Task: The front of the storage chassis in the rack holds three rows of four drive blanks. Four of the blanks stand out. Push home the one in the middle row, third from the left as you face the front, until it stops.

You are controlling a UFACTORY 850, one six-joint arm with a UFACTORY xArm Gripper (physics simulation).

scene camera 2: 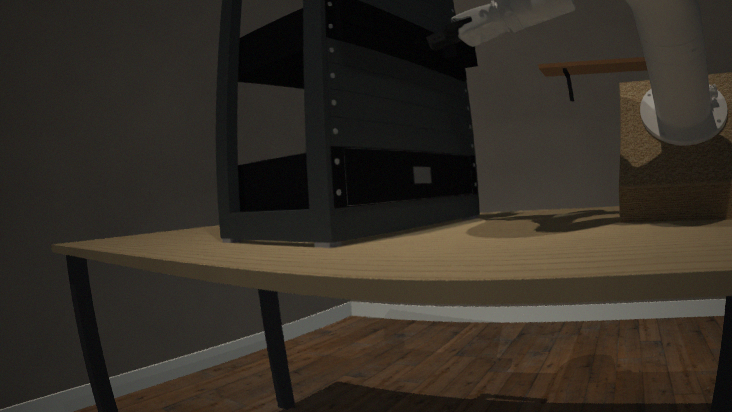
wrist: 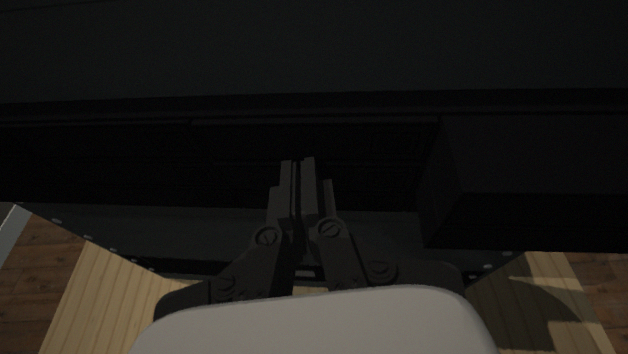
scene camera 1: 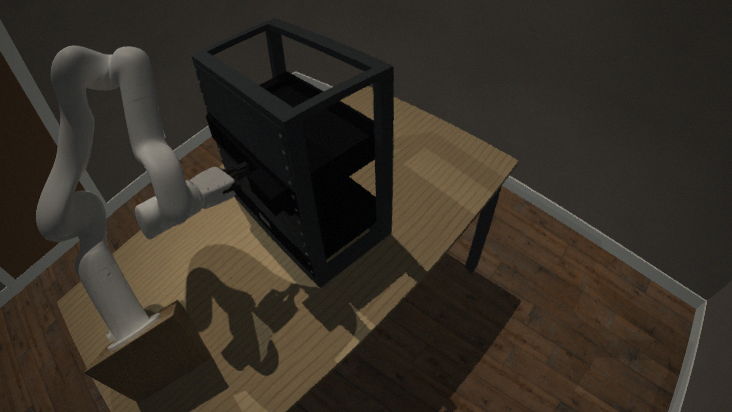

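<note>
The black storage chassis (scene camera 1: 340, 140) (scene camera 2: 379, 25) sits in the dark rack (scene camera 1: 384, 153) (scene camera 2: 318, 127). My gripper (scene camera 1: 246, 165) (scene camera 2: 430, 41) (wrist: 303, 179) is shut and empty, its fingertips at the dark front of the chassis. In the wrist view, the blank (wrist: 325, 141) ahead of the fingertips looks about level with the front to its left. Right of it, a drive blank (wrist: 540, 155) stands far out; a standing-out block also shows in scene camera 1 (scene camera 1: 268, 191). Row lines are very dark, and I cannot tell whether the fingertips touch the front.
The rack stands on the wooden table (scene camera 1: 440, 189) (scene camera 2: 409, 261). Plain panels (scene camera 2: 399, 97) and a lower black unit (scene camera 2: 381, 179) with a light label lie below the chassis. The arm's base stands on a brown block (scene camera 1: 158, 358). A wall shelf (scene camera 2: 594, 66) shows behind.
</note>
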